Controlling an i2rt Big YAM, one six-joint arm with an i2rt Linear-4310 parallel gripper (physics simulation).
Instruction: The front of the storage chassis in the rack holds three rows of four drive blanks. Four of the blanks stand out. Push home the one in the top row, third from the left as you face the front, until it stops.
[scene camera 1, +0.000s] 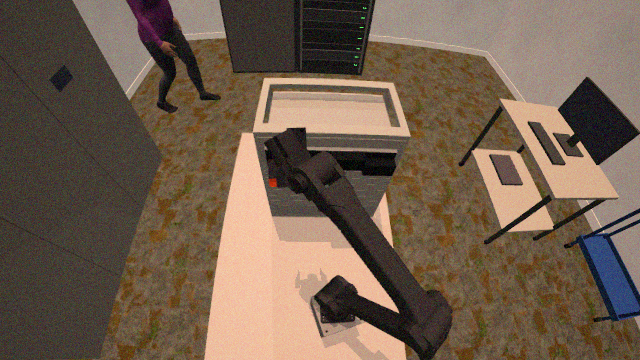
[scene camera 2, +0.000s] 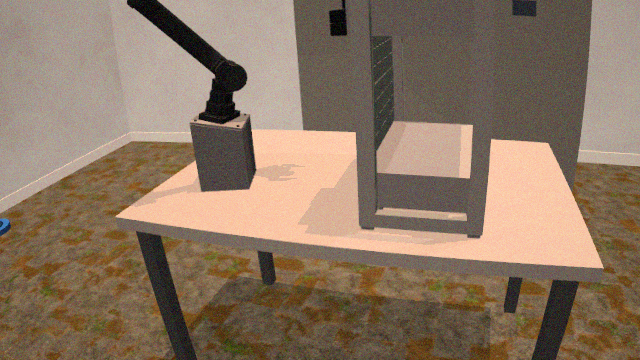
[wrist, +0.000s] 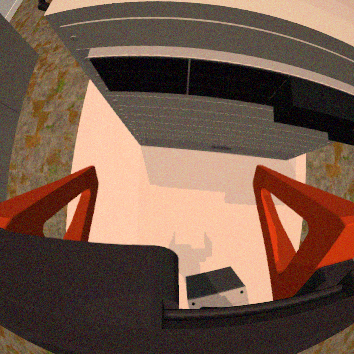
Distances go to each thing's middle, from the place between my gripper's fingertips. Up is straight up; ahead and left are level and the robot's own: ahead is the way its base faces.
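I consider the rack (scene camera 2: 441, 167), which is 30 cm below my hand. It is also 26 cm ahead of my hand and 11 cm to the right of it.
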